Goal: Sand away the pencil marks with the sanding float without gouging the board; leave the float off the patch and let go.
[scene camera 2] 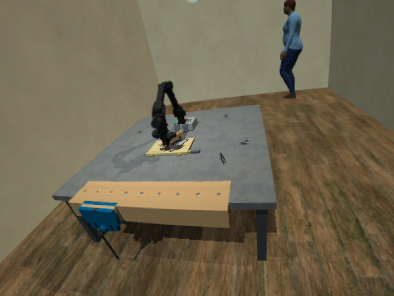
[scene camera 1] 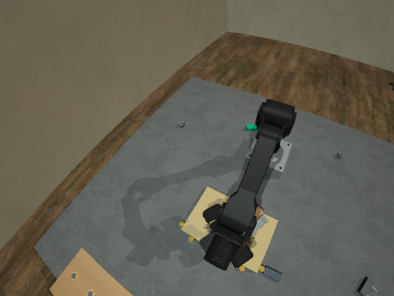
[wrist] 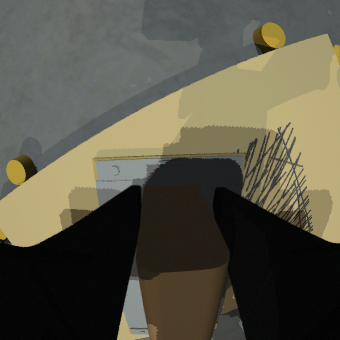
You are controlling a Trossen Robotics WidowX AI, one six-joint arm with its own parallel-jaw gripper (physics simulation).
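Seen in the pictures: gripper, fingertip midpoint: [scene camera 2: 166, 145] [wrist: 177, 195]; arm's base at its link origin: [scene camera 2: 181, 122].
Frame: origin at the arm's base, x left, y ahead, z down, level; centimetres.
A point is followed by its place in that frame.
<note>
A pale yellow board [scene camera 1: 202, 205] {x -14.5, y 29.5, z 4.2 cm} [scene camera 2: 155, 148] {x -12.8, y 34.2, z 4.2 cm} [wrist: 300, 65] {x -13.1, y 40.0, z 4.2 cm} lies on the table with yellow round pegs at its edges. My gripper [scene camera 2: 170, 142] {x -2.2, y 38.2, z 0.5 cm} [wrist: 177, 195] {x -2.2, y 38.2, z 0.5 cm} is shut on the brown handle of the sanding float [scene camera 1: 261, 225] {x 8.4, y 27.5, z 3.8 cm} [wrist: 107, 172] {x 1.0, y 40.1, z 3.6 cm}; its fingertips are hidden by the arm in scene camera 1. The float's grey plate lies over the board, and its underside is hidden. Dense dark pencil marks [wrist: 272, 180] {x -7.6, y 33.9, z 4.2 cm} show on the board right beside the plate's right edge in the wrist view. Bare board shows left of the plate there. Marks under the plate or fingers are hidden.
The arm's grey base [scene camera 1: 285, 154] {x 8.7, y -3.8, z 0.0 cm} and a green piece [scene camera 1: 251, 127] {x -10.1, y -16.7, z 4.4 cm} are at the back. A dark grey block [scene camera 1: 272, 273] {x 17.4, y 41.1, z 4.6 cm} [scene camera 2: 195, 151] {x 18.0, y 42.2, z 4.9 cm} sits by the board's corner. A wooden beam [scene camera 1: 87, 275] {x -39.6, y 73.6, z 5.9 cm} [scene camera 2: 165, 187] {x 7.5, y 75.4, z 6.0 cm} with a blue vise [scene camera 2: 100, 217] {x -25.3, y 92.4, z 10.9 cm} runs along the table's front.
</note>
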